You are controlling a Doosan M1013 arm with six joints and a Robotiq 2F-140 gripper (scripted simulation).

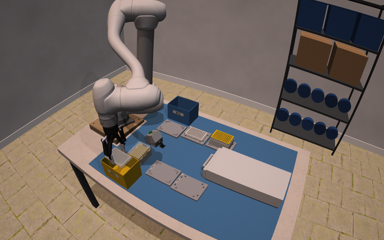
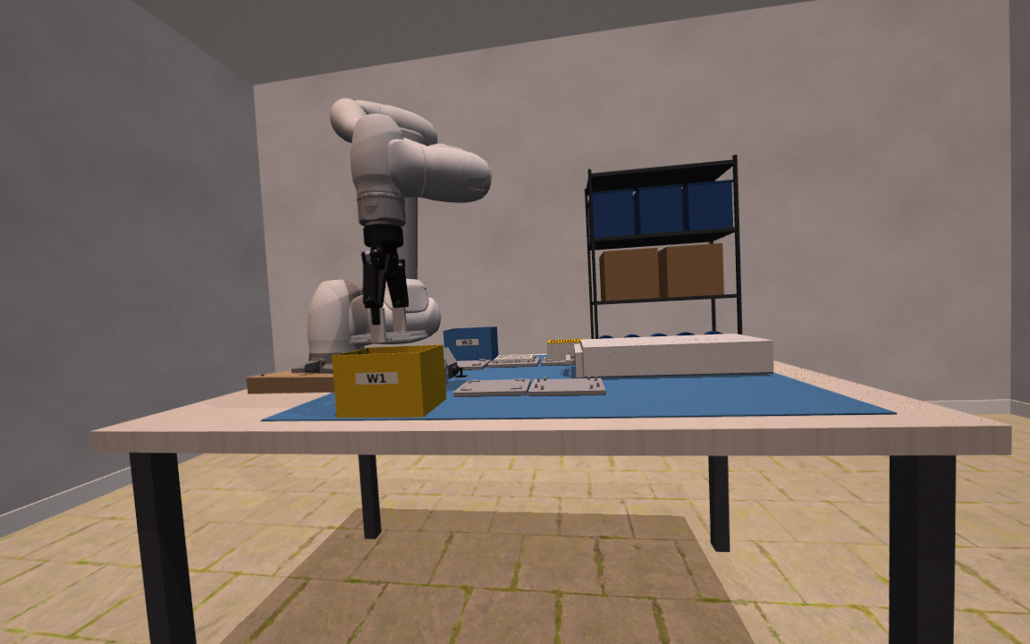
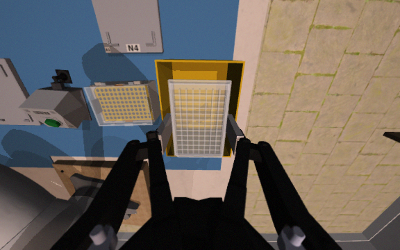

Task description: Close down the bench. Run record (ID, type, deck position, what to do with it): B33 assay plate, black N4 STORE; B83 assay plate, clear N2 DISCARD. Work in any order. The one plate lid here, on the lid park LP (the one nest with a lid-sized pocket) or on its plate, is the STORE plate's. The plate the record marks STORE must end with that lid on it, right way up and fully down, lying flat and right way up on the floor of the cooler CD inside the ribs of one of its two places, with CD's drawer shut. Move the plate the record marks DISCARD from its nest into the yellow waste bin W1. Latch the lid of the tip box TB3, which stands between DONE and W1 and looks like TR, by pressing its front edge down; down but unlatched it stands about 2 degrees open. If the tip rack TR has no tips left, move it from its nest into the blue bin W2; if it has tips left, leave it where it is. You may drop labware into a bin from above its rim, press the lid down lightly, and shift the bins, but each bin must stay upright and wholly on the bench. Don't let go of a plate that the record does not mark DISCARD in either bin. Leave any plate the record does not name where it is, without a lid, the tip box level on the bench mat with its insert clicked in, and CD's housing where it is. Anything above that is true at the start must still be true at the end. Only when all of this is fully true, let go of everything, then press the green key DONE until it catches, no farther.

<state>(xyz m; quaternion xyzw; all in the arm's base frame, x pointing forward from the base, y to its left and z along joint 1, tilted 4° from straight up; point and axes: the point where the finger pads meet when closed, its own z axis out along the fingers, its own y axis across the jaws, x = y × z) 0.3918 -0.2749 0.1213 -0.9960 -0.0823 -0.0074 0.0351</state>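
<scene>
My gripper is now 26 cm short of the yellow tip rack TR, 57 cm to the right of it and 11 cm above it. Round my hand: nest N4: 15 cm ahead, 17 cm to the left, 16 cm below; yellow bin W1: 13 cm below; nest N2: 32 cm ahead, 19 cm to the left, 16 cm below.
</scene>
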